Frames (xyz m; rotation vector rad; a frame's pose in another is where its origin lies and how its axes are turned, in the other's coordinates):
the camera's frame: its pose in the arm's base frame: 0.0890 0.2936 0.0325 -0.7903 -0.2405 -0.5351
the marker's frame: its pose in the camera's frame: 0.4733 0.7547 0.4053 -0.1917 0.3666 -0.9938
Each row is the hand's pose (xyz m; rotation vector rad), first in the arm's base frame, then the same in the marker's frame.
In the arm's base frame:
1: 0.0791 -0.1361 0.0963 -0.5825 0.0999 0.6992
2: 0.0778 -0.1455 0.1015 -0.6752 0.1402 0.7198
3: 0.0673 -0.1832 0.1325 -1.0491 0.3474 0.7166
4: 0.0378 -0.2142 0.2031 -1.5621 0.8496 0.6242
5: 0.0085 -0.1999 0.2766 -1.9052 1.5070 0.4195
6: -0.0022 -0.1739 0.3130 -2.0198 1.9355 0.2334
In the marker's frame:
1: 0.8822 -0.5778 -0.7287 0.2543 -0.4650 2.2639
2: 0.8929 -0.5783 -0.7299 0.1407 -0.5244 2.2741
3: 0.9419 -0.5877 -0.7285 -0.3604 -0.6875 2.2167
4: 1.0086 -0.6258 -0.6981 -1.2199 -0.7157 1.9920
5: 1.0394 -0.6740 -0.6416 -2.0257 -0.4845 1.5943
6: 1.0390 -0.6981 -0.6025 -2.4314 -0.2614 1.2630

